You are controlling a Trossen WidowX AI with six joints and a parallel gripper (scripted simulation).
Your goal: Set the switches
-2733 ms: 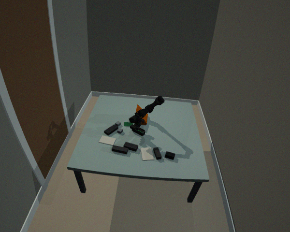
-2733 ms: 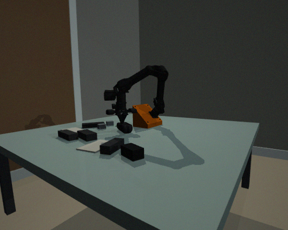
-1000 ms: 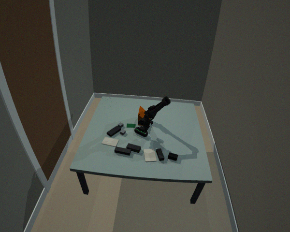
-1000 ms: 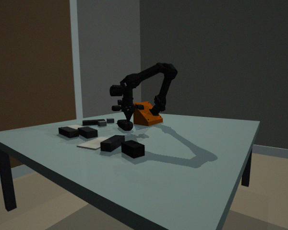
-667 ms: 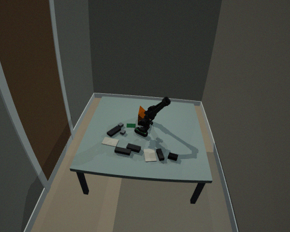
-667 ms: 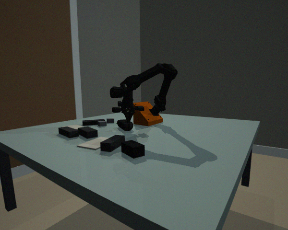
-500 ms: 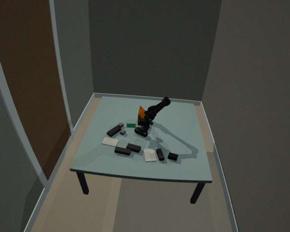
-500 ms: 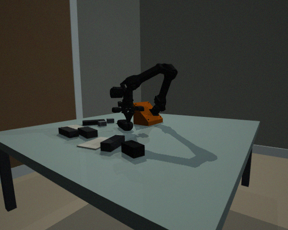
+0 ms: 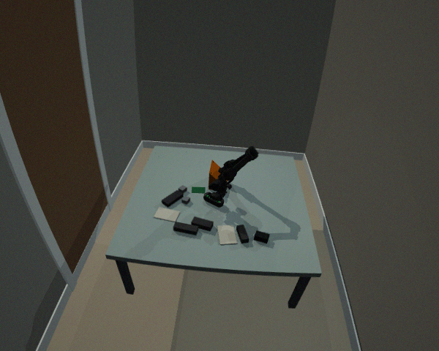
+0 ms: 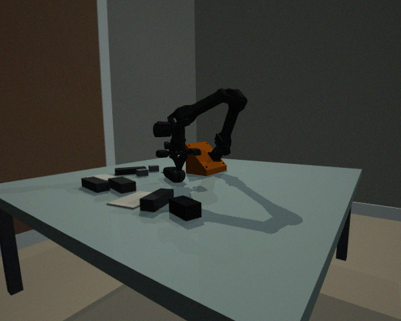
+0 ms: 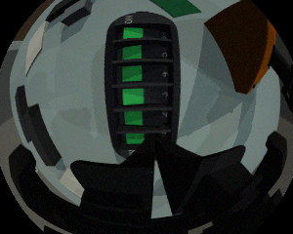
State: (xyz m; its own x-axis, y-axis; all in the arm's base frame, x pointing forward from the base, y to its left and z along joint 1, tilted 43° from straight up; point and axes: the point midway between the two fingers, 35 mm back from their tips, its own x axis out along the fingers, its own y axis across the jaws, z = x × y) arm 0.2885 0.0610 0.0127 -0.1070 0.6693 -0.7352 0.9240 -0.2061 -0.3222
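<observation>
The green card is 19 cm to the right of my gripper tip, 12 cm behind it and 4 cm below it. Also, from my gripper tip: long black block: 34 cm to the right, 5 cm ahead, 3 cm below.
</observation>
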